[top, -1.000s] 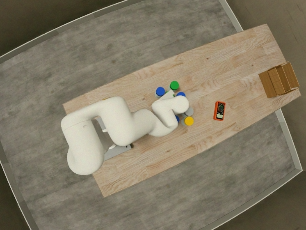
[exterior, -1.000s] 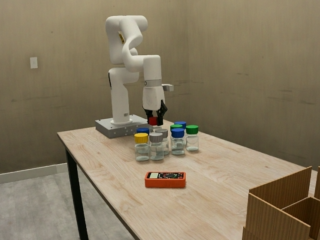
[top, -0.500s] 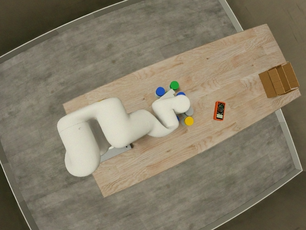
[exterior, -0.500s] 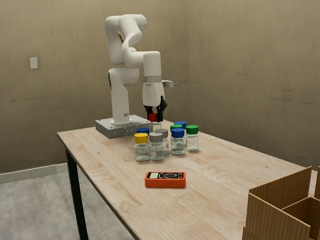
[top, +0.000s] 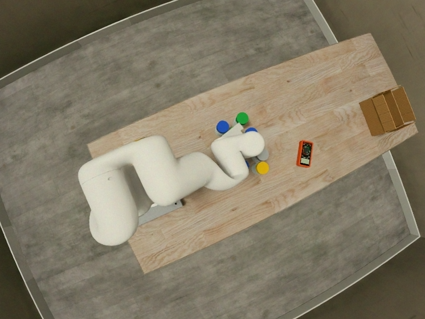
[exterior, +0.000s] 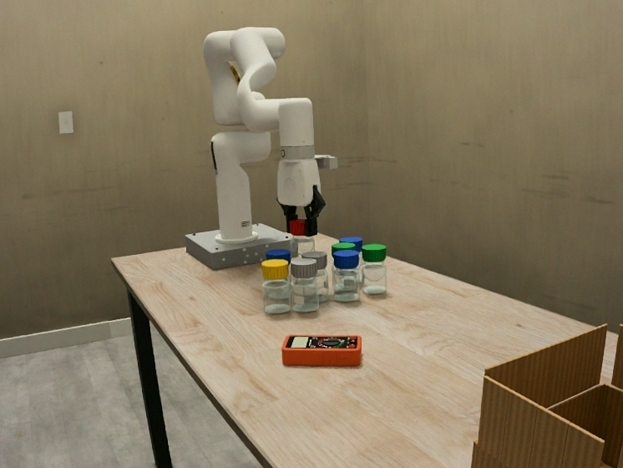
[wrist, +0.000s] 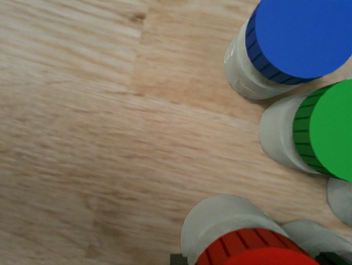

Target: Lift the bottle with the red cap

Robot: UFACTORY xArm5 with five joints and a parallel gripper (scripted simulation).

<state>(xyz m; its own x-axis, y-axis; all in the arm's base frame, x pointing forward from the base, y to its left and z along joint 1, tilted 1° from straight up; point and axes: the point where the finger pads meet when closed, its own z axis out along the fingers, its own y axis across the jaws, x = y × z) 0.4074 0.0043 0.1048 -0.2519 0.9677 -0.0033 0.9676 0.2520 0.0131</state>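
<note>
My hand is 40 mm above the red-capped bottle. Also, from my hand: orange multimeter: 350 mm ahead, 150 mm to the right, 140 mm below; then yellow-capped bottle: 110 mm to the right, 100 mm below, 90 mm ahead.
</note>
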